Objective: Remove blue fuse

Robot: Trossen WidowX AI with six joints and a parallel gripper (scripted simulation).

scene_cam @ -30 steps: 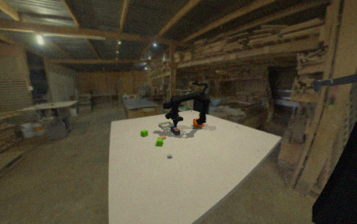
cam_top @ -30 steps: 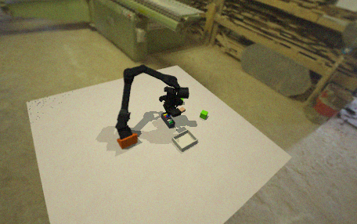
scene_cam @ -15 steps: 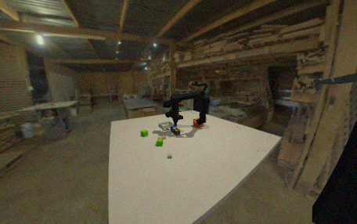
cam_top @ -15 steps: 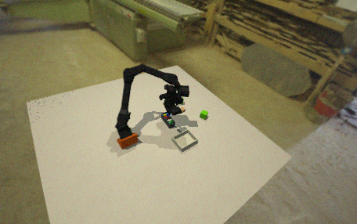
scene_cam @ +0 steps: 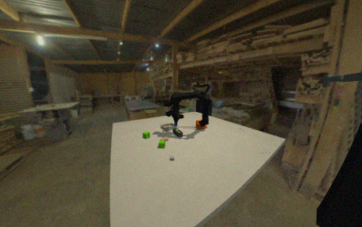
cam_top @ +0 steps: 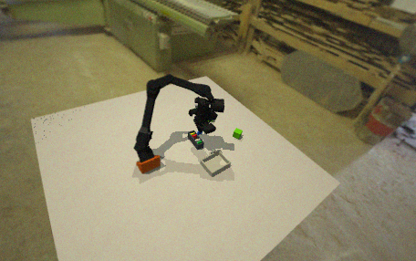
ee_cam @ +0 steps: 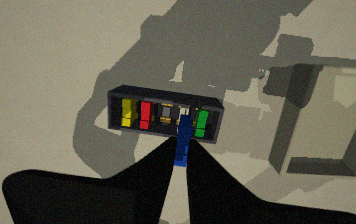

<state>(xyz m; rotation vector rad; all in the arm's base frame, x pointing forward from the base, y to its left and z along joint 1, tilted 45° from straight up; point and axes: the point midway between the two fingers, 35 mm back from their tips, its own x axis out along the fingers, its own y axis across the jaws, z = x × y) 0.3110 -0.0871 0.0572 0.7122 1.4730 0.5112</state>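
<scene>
My gripper tip is now 17 cm to the left of the grey tray, 10 cm above it and 2 cm past it. Round my gripper tip: grey piece (30 cm to the left, 22 cm ahead, 9 cm below); blue fuse (1 cm below).
</scene>
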